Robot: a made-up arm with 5 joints.
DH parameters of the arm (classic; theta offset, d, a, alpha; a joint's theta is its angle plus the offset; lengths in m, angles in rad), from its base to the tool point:
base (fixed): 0 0.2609 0.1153 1.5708
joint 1: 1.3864 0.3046 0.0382 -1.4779
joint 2: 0 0.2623 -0.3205 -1.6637
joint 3: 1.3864 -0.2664 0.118 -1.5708
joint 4: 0 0.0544 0.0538 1.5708
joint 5: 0 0.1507 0.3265 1.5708
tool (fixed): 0 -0.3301 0 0
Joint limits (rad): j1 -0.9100..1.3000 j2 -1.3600..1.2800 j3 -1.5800..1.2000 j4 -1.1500..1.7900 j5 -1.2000..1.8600
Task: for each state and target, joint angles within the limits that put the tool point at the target. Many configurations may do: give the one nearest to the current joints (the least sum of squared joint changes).
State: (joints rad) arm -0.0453 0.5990 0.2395 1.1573 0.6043
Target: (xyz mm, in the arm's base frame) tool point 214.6 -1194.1 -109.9
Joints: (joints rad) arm 0.4035 0.6102 0.4122 1.2083 0.2963
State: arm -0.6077 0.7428 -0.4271 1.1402 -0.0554
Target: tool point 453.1 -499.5 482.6
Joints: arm -0.2311 0.6223 -1.0117 0.4059 -0.2386
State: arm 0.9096 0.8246 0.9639 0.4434 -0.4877
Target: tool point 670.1 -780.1 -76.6
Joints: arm 0.8713 0.4127 0.7890 0.0664 -0.6162
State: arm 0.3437 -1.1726 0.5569 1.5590 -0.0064
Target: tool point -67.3 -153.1 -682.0
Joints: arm 0.1692 -0.9662 0.4197 1.5969 -0.1697
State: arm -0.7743 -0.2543 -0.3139 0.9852 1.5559
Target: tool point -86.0 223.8 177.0
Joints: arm -0.7303 -1.0480 -0.2938 1.0586 1.6624
